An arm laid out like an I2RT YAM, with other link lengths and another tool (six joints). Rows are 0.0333 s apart.
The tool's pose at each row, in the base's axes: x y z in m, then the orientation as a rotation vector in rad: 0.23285 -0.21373 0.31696 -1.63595 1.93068 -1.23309; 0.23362 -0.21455 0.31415 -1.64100 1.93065 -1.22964; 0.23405 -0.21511 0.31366 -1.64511 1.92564 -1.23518; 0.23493 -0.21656 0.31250 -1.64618 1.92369 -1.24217; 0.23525 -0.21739 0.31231 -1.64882 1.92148 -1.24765; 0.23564 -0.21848 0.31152 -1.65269 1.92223 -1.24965; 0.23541 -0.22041 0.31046 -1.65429 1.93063 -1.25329; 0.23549 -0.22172 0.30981 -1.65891 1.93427 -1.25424; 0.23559 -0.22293 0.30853 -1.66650 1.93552 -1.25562; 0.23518 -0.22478 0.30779 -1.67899 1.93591 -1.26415; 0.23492 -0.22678 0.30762 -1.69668 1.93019 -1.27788
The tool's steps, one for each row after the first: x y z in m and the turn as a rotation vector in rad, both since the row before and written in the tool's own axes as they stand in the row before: -0.00025 0.00170 0.00249 -0.00293 -0.00206 -0.00256; 0.00026 0.00012 0.00081 0.00295 0.00127 -0.00513; 0.00075 0.00039 0.00187 0.00255 0.00371 -0.00300; 0.00061 -0.00002 0.00067 0.00169 0.00264 -0.00371; 0.00066 0.00041 0.00117 -0.00162 0.00192 -0.00317; 0.00152 0.00105 0.00122 -0.00533 0.00690 -0.00102; 0.00098 0.00051 0.00097 -0.00407 0.00277 -0.00302; 0.00068 0.00097 0.00131 -0.00361 0.00198 -0.00553; 0.00157 0.00092 0.00091 -0.00339 0.00662 -0.01104; 0.00183 0.00042 0.00076 -0.00035 0.00734 -0.01688
